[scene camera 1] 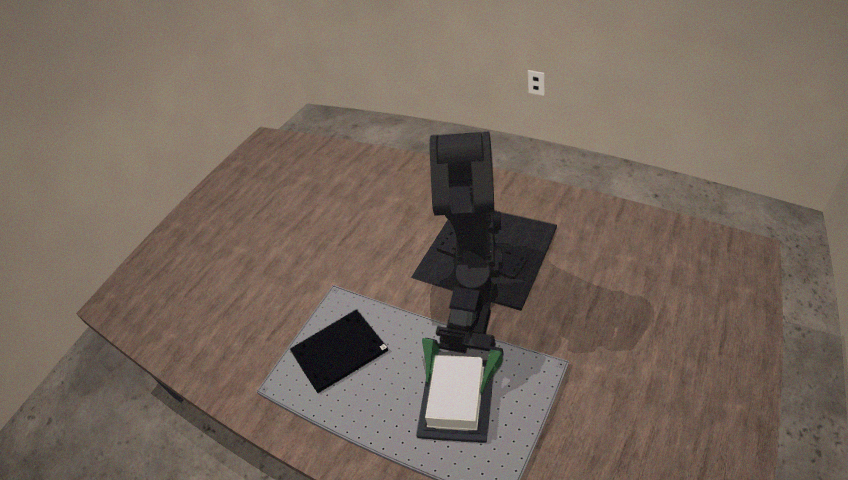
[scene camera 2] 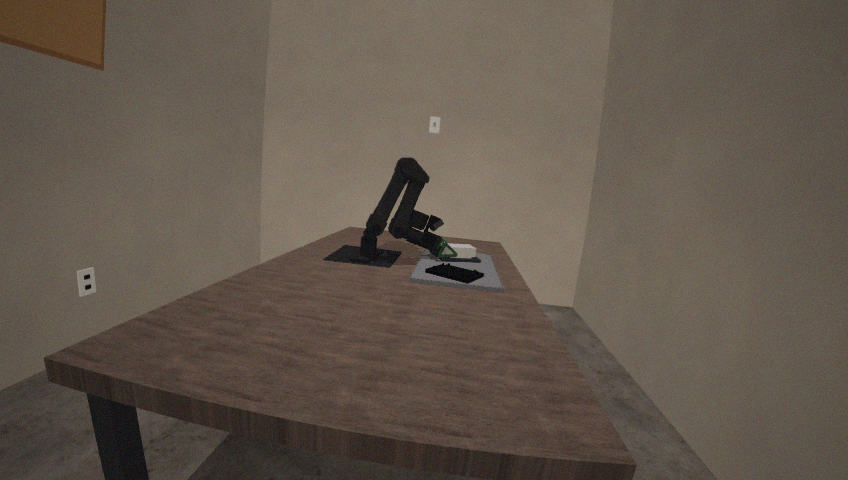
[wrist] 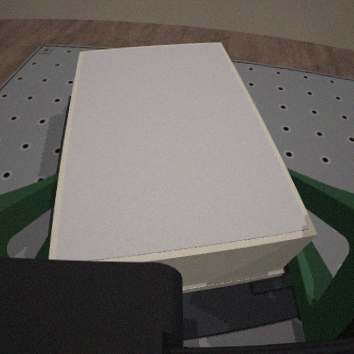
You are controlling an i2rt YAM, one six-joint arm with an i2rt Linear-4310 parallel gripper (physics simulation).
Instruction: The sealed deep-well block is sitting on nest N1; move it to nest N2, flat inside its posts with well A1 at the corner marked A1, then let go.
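Frame: origin at the arm's base, x left, y back, z up, level; centimetres.
Seen in the pictures: gripper, fingertip midpoint: point(scene camera 1: 454, 388) point(scene camera 2: 455, 252) point(wrist: 177, 176); arm's base at its link origin: point(scene camera 2: 368, 255).
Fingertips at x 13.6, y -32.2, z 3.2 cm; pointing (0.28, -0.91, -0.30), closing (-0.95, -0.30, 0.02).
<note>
Pixels of each thing's middle, then the offset from my fingertips to it. Level surfaces: height alone.
- sealed deep-well block at the middle of its body: point(wrist: 164, 146) point(scene camera 1: 455, 392) point(scene camera 2: 458, 250) dx +1.0, dy -0.9, dz +0.8 cm
- dark nest N1 at the middle of its body: point(wrist: 164, 176) point(scene camera 1: 456, 398) point(scene camera 2: 457, 256) dx +1.0, dy -0.9, dz -1.5 cm
- black nest N2 at the middle of its body: point(scene camera 1: 336, 348) point(scene camera 2: 455, 271) dx -24.6, dy -3.8, dz -1.3 cm
- small white mark at the middle of its body: point(scene camera 1: 383, 347) dx -16.9, dy +1.3, dz -1.2 cm
- grey perforated board at the middle of its body: point(wrist: 329, 212) point(scene camera 1: 407, 384) point(scene camera 2: 457, 265) dx -8.9, dy -2.4, dz -3.0 cm
- wooden table at its surface level: dz -3.7 cm
The sealed deep-well block point(scene camera 1: 455, 389) point(scene camera 2: 464, 249) point(wrist: 170, 150) is a white box with a pale flat top. It sits on the dark nest N1 point(scene camera 1: 452, 435) point(scene camera 2: 470, 259) point(wrist: 235, 312). My gripper point(scene camera 1: 455, 385) point(scene camera 2: 447, 250) point(wrist: 177, 176) is open, with one green finger on each long side of the block's arm-side end. Small gaps show beside the block; the fingertips are partly hidden in the wrist view. The black nest N2 point(scene camera 1: 339, 350) point(scene camera 2: 454, 273) lies turned at an angle, unoccupied, with a small white mark point(scene camera 1: 383, 346) at one corner. The block's A1 marking cannot be made out.
Both nests are on a grey perforated board point(scene camera 1: 380, 410) point(scene camera 2: 420, 279) point(wrist: 310, 120) on the wooden table point(scene camera 1: 238, 237) point(scene camera 2: 309, 344). The arm stands on a black base plate point(scene camera 1: 529, 237) point(scene camera 2: 339, 254) behind the board. N2 lies left of N1 in scene camera 1.
</note>
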